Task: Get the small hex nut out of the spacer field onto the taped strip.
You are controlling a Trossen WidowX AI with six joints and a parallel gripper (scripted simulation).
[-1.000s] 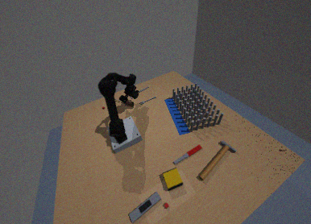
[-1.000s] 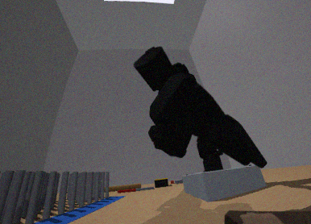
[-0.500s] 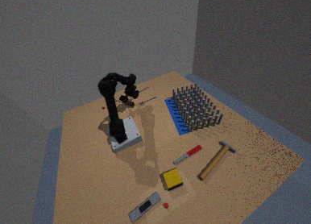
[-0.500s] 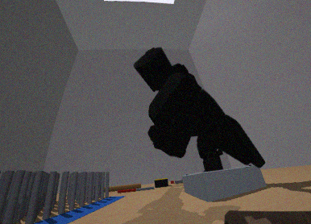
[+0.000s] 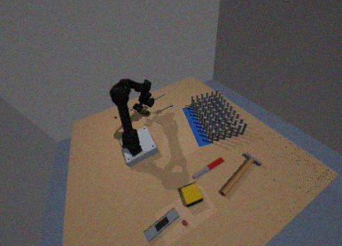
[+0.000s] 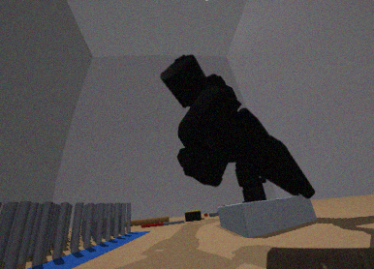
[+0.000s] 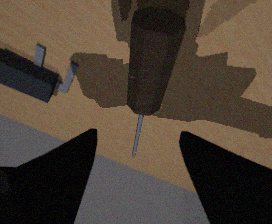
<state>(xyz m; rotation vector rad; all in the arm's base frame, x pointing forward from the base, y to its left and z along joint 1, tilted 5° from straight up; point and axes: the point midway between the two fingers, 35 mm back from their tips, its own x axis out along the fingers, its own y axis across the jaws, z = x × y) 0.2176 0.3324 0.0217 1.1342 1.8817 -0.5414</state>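
Now: gripper tip 5 cm past the hook tool, 9 cm to the right of it and 7 cm above it. The rest, counted from my gripper tip: yellow block (9 cm behind, 73 cm to the right, 6 cm below); then red-and-grey screwdriver (7 cm ahead, 68 cm to the right, 8 cm below); then blue taped strip (24 cm ahead, 38 cm to the right, 8 cm below).
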